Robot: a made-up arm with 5 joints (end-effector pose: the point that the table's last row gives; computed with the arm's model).
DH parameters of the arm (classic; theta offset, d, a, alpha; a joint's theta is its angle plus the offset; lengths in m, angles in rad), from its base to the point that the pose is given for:
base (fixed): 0 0.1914 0 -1.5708
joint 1: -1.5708 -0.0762 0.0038 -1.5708
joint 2: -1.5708 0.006 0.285 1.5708
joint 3: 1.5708 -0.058 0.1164 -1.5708
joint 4: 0 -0.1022 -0.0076 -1.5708
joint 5: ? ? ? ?
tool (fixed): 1.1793 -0.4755 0 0
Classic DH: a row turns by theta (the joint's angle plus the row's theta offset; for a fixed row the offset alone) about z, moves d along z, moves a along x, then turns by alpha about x.
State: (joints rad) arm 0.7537 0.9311 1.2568 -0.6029 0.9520
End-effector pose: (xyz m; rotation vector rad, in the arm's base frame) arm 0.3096 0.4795 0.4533 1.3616 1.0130 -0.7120
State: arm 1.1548 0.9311 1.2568 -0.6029 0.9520
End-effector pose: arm 0.3873 0.4795 0.3116 1.2435 1.3262 -1.0104
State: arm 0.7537 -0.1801 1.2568 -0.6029 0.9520
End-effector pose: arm -0.1831 0.5279 -0.0718 0.2297 0.9813 -0.4449
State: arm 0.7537 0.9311 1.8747 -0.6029 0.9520
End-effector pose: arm 0.4090 0.4249 0.2595 1.1317 1.0843 -1.3804
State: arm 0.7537 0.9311 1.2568 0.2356 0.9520
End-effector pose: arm 0.1048 0.4816 0.0782 0.5561 0.7560 -0.5788
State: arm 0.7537 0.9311 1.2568 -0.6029 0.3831
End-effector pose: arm 0.3738 0.4986 0.3493 1.0716 1.4193 -1.1281
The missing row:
joint 5: -1.1793 0 -0.2204 0
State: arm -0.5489 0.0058 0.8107 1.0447 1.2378
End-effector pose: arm 0.4982 -0.0270 0.0582 -1.0013 -1.0505 0.1340
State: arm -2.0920 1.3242 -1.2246 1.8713 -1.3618
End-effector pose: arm -0.7801 -0.2228 -0.2924 -1.8366 0.1936 -2.2018
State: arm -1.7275 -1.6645 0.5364 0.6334 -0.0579
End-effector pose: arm 0.2664 -0.4827 0.6905 -1.5112 -2.0991 -1.5980
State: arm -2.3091 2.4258 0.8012 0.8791 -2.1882
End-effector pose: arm -0.3100 0.0704 0.5471 1.4852 1.1861 -0.2475
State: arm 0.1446 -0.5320 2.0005 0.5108 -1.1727
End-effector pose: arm 0.0257 -0.4420 0.0753 0.4905 1.4990 2.7011
